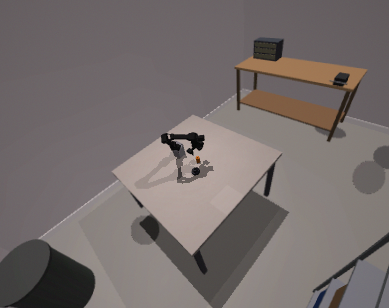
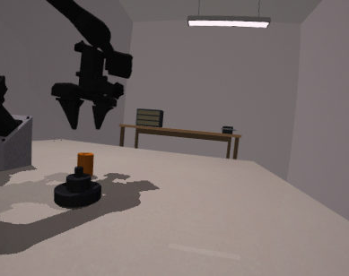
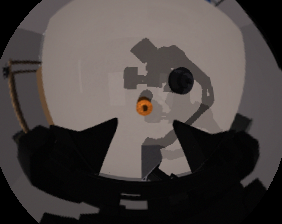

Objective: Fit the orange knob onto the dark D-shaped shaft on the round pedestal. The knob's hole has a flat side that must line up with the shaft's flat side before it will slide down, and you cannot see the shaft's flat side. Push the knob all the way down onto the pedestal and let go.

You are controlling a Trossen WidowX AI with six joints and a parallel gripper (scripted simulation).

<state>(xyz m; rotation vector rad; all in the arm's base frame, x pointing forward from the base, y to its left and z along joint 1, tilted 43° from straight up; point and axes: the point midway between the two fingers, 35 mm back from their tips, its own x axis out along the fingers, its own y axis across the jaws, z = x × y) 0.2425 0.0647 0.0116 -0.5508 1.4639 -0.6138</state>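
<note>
Right now my gripper tip is 10 cm above the orange knob. The rest, counted from my gripper tip: dark shaft 12 cm to the right, 10 cm below, 7 cm ahead.
</note>
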